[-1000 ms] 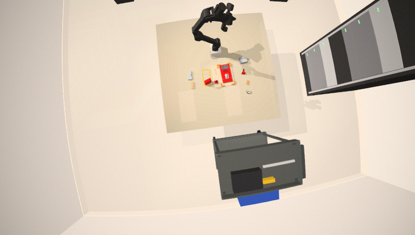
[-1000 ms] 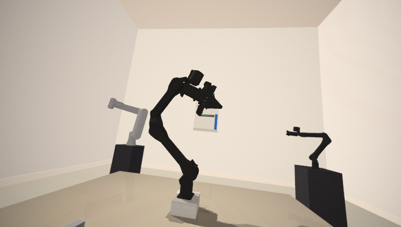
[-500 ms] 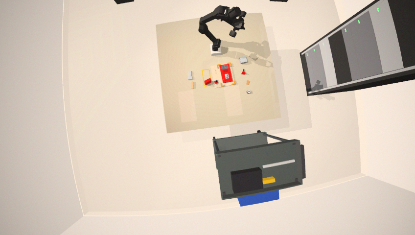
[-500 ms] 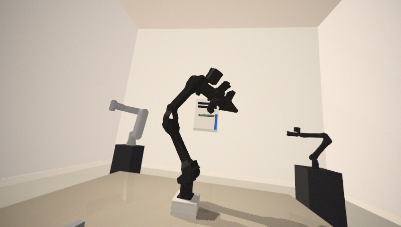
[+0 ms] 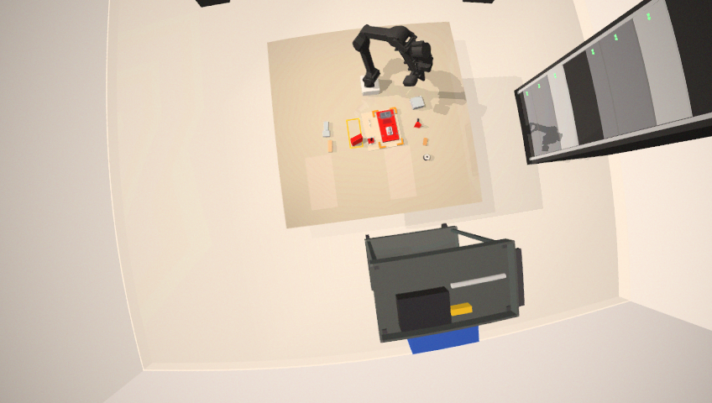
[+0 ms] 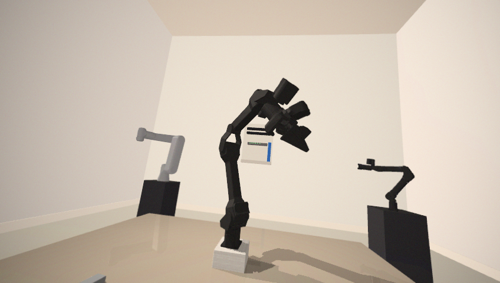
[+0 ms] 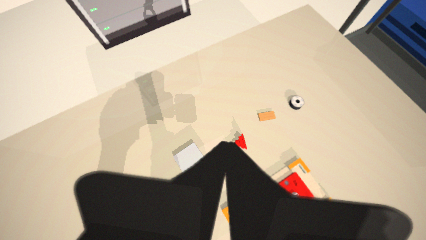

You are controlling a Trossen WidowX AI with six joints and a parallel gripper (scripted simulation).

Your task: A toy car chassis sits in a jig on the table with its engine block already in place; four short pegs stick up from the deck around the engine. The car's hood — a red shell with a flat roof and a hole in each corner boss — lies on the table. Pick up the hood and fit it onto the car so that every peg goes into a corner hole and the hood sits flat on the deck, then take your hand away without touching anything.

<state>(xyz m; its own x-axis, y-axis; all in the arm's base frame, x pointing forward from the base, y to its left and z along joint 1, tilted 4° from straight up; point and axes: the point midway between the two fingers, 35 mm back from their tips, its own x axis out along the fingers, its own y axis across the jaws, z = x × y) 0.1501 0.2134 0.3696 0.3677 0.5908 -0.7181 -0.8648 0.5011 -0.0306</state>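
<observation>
My gripper tip is 340 mm above the red hood, 330 mm to the left of it and 190 mm short of it. Also, from my gripper tip: jig (380 mm below, 150 mm to the right, 110 mm ahead).
</observation>
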